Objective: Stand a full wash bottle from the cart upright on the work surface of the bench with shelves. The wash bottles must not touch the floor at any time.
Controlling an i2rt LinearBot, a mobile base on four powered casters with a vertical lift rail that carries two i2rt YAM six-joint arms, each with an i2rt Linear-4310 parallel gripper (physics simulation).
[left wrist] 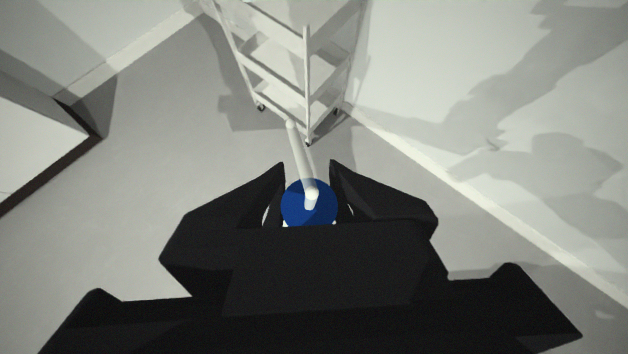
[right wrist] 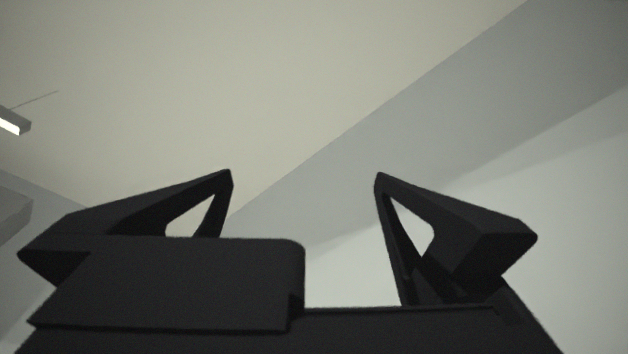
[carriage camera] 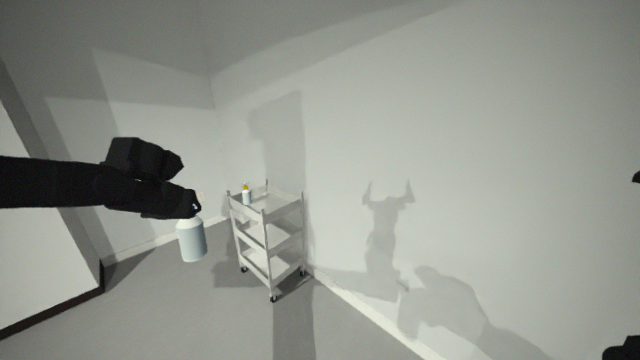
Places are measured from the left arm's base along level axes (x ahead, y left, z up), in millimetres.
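Where they show: left gripper, fingertip midpoint: (left wrist: 306,168) (carriage camera: 194,208); right gripper, fingertip midpoint: (right wrist: 304,178).
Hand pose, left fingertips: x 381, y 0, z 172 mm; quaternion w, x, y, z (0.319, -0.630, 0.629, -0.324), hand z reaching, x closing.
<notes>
After its pixels a point has its place.
My left gripper (carriage camera: 194,206) {x 381, y 0, z 172 mm} (left wrist: 306,168) {x 381, y 0, z 172 mm} is shut on the blue-capped wash bottle (carriage camera: 192,240) {x 326, y -14, z 109 mm} (left wrist: 309,206) {x 352, y -1, z 201 mm}. The bottle hangs upright below the fingers, above the floor, and looks filled with pale blue; its white spout points away from the wrist in the left wrist view. A second, smaller wash bottle (carriage camera: 246,196) {x 1179, y 177, z -154 mm} with a yellow cap stands on the top shelf of the white cart (carriage camera: 266,245) {x 891, y -21, z -367 mm} (left wrist: 307,85) {x 889, y -17, z -327 mm}. My right gripper (right wrist: 304,178) {x 31, y -660, z 441 mm} is open and empty; bits of it show at the right edge of the carriage view. The bench with shelves does not show clearly in any view.
The three-shelf cart stands near the room corner, beside the right-hand wall (carriage camera: 450,150) {x 626, y -870, z 286 mm}. A large white block with a dark base (carriage camera: 45,240) {x 904, y 1346, z -316 mm} (left wrist: 35,145) {x 860, y 1388, z -661 mm} stands at the left. A light fixture (right wrist: 15,121) {x 368, y 773, z 1209 mm} hangs from the ceiling in the right wrist view.
</notes>
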